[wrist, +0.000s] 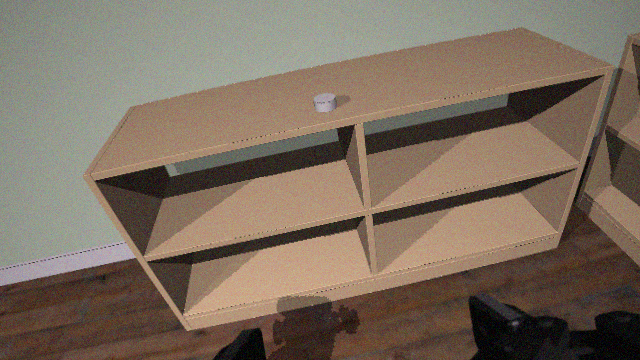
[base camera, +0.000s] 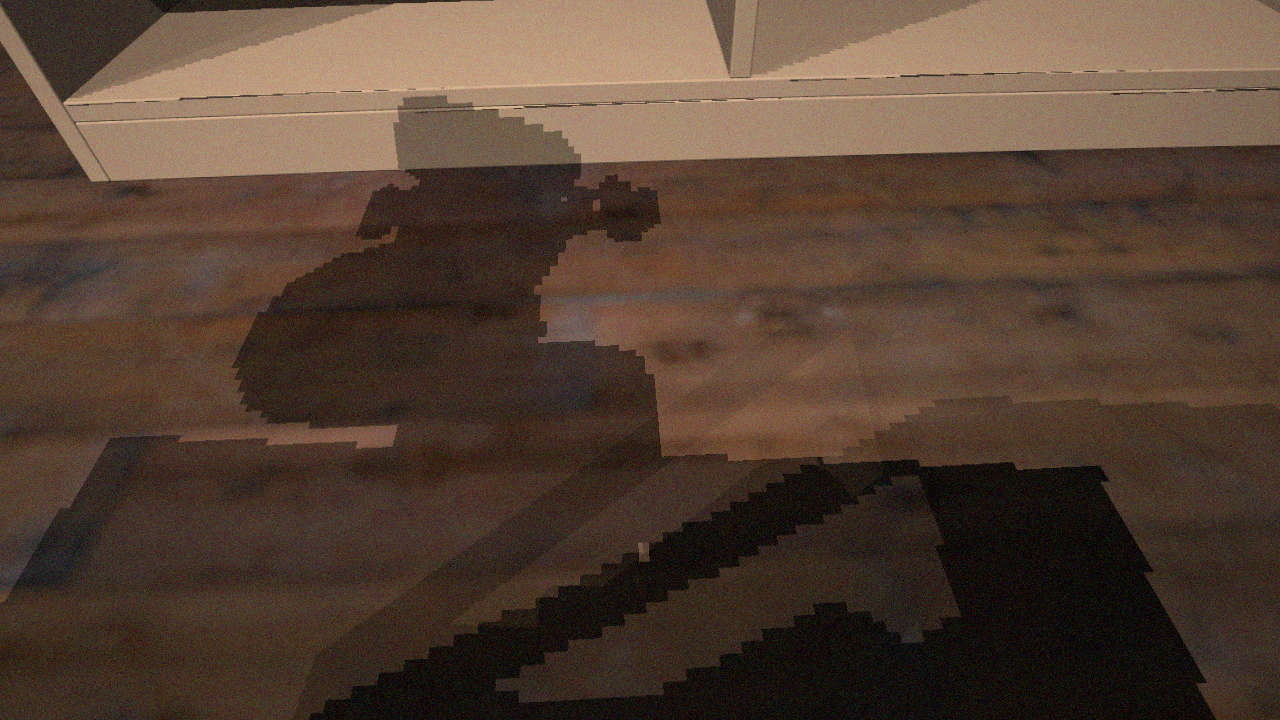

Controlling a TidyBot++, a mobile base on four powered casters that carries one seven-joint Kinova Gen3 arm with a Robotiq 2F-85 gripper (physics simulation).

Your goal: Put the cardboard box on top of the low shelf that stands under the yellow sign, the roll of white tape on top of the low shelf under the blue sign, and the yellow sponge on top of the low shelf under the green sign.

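Frame: origin at the arm's base, x left, y up, z ahead, level; millimetres.
Seen in the pictures: gripper, fingertip midpoint: (wrist: 367, 337).
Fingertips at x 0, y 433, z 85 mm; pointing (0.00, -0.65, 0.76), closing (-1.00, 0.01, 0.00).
A point is followed by its place in that frame.
The roll of white tape (wrist: 325, 103) @(x 6, y 235, z 749 mm) stands on top of a low wooden shelf (wrist: 225, 122) @(x 246, y 213, z 786 mm) (base camera: 626, 125) @(x 42, y -358, z 696 mm), near the middle of its front edge, in the wrist view. The lower front of this shelf shows at the top of the base camera view. My gripper (wrist: 367, 337) @(x 0, y 433, z 85 mm) is open and empty, its two black fingers apart at the bottom of the wrist view, away from the tape. The cardboard box, the yellow sponge and the coloured signs do not show in either view.
Part of a second wooden shelf (wrist: 616, 220) @(x -849, y -321, z 768 mm) stands at the right edge of the wrist view, close to the low shelf's right end. A green wall (wrist: 150, 45) @(x 469, y 361, z 1062 mm) is behind. The wooden floor (base camera: 895, 268) @(x -179, y -397, z 545 mm) in front carries the robot's shadow.
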